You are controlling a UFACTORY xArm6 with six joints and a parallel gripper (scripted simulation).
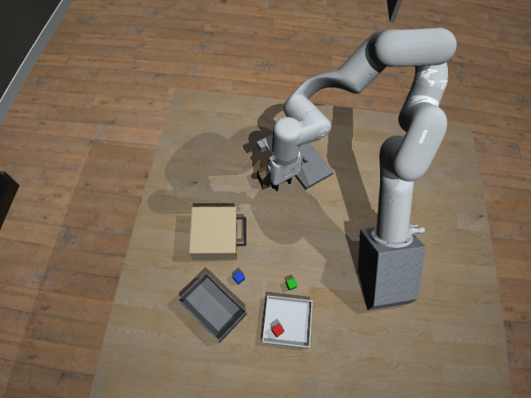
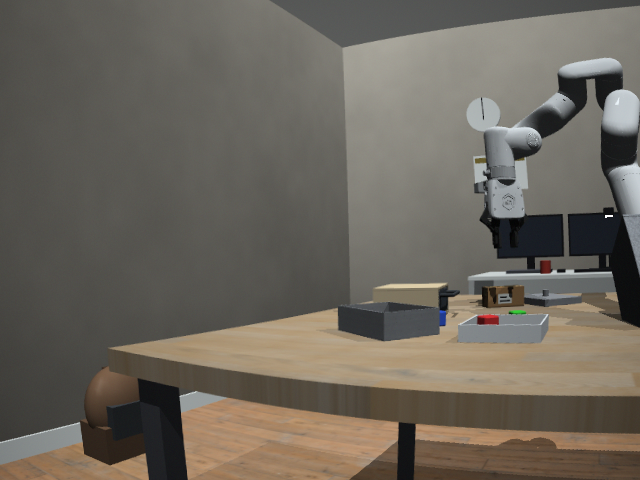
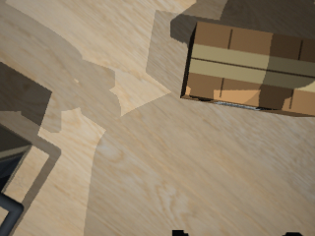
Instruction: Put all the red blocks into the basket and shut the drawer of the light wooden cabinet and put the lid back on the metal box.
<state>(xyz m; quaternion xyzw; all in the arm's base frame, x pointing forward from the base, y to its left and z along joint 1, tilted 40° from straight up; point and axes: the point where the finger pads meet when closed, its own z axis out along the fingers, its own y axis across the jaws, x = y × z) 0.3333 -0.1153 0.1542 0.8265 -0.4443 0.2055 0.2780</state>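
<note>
The grey lid lies 180 mm to the right of my hand, 160 mm below it and 110 mm behind it. From my hand the other things lie so: light wooden cabinet: 210 mm ahead, 140 mm below, 130 mm to the left; then brown cardboard box: 140 mm below, 110 mm to the right, 20 mm ahead; then drawer: 200 mm ahead, 140 mm below, 130 mm to the left.
</note>
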